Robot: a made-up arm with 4 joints.
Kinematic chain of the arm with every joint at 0, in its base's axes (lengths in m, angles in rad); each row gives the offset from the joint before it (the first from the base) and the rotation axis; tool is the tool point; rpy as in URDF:
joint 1: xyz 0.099 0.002 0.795 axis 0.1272 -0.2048 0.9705
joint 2: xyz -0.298 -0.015 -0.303 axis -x
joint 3: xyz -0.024 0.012 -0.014 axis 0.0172 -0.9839 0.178
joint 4: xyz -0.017 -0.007 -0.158 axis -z
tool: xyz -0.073 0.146 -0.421 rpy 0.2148 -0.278 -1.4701
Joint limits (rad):
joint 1: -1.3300..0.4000
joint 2: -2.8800..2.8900
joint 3: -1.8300..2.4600
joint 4: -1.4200..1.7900
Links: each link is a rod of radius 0.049 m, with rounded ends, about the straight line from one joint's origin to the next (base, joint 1, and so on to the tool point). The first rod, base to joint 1, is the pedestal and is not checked.
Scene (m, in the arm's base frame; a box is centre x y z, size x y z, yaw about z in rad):
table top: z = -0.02
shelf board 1: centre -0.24 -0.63 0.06 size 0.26 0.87 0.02 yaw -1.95
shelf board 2: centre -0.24 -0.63 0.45 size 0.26 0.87 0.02 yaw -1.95
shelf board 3: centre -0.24 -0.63 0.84 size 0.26 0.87 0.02 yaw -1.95
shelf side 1: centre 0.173 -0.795 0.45 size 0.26 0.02 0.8 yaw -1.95
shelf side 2: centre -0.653 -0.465 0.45 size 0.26 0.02 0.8 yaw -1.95
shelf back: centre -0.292 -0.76 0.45 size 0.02 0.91 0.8 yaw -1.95
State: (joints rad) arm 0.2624 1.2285 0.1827 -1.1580
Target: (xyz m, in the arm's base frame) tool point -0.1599 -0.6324 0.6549
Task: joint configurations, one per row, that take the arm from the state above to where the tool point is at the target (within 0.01 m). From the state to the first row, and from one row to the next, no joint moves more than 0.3 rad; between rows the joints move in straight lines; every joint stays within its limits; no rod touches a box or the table.
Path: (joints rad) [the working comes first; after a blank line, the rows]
Joints at the target: 0.0946 1.8095 0.3029 -1.3159
Straight joint move there: touches shelf board 2.

1: 0.0527 1.1679 0.4666 -1.1593
2: -0.1569 1.1073 0.7504 -1.1607
3: -0.3666 1.0467 1.0343 -1.1620
4: -0.4470 1.3103 1.0495 -1.2480
5: -0.5274 1.5739 1.0646 -1.3340
6: -0.6079 1.8376 1.0798 -1.4200
7: -0.3737 1.8282 0.8208 -1.3853
8: -0.1396 1.8189 0.5619 -1.3506
9: 0.0946 1.8095 0.3029 -1.3159

